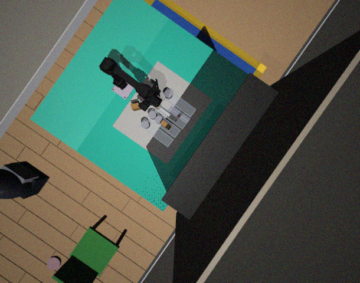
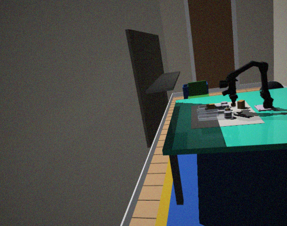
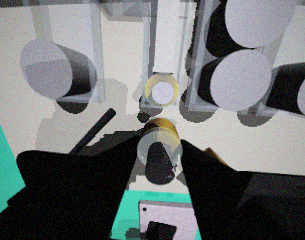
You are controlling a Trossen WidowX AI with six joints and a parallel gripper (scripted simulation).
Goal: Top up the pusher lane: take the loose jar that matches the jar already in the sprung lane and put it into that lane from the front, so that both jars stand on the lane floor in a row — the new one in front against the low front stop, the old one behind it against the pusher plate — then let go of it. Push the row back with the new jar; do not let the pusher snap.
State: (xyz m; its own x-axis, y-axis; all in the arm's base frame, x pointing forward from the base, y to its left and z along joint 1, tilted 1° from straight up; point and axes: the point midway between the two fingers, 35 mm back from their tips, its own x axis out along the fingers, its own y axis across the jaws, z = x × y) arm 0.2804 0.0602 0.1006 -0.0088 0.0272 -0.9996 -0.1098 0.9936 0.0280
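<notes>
The black stick lies 6 cm behind my gripper tip, 12 cm to the left of it and 7 cm below it. From my gripper tip the other things lie so: clear lane rack 19 cm ahead, 5 cm to the left, 6 cm below.
</notes>
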